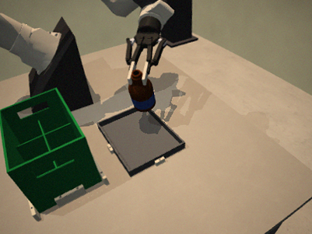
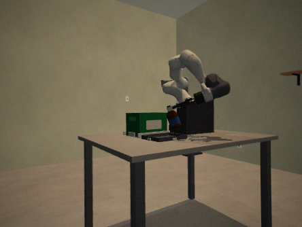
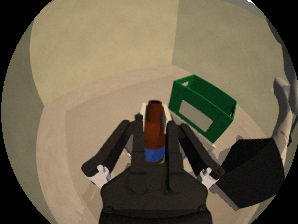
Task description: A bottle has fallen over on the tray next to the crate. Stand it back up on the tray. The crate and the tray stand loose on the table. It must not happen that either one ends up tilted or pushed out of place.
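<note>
Right now my hand is 6 cm above the bottle. Also, from my hand: green crate (31 cm to the right, 12 cm below); then dark tray (3 cm ahead, 4 cm to the right, 20 cm below).
</note>
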